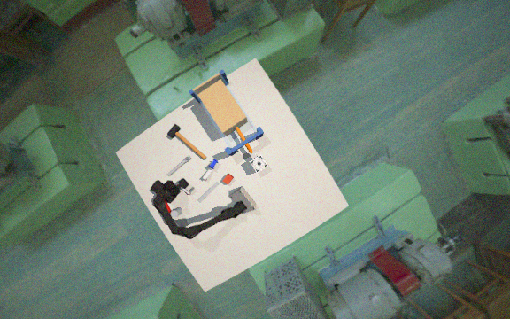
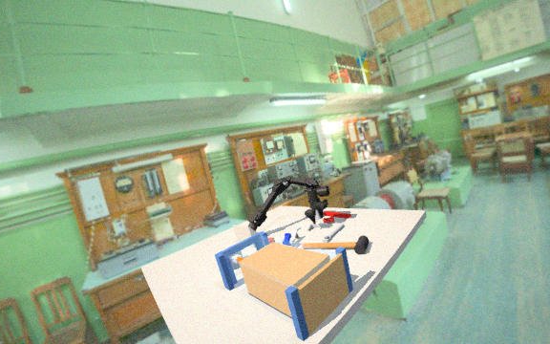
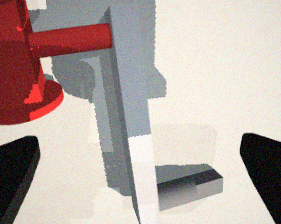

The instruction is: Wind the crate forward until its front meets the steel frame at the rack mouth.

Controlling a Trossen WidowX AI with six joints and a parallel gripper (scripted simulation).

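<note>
My gripper tip is now 5 cm to the right of the red knob, 3 cm short of it and 2 cm above it. From my gripper tip the other things lie so: blue knob: 29 cm to the right, 1 cm ahead; then red bar: 20 cm to the left, 4 cm below; then blue-handled tool: 24 cm to the right, 1 cm below, 1 cm behind.
</note>
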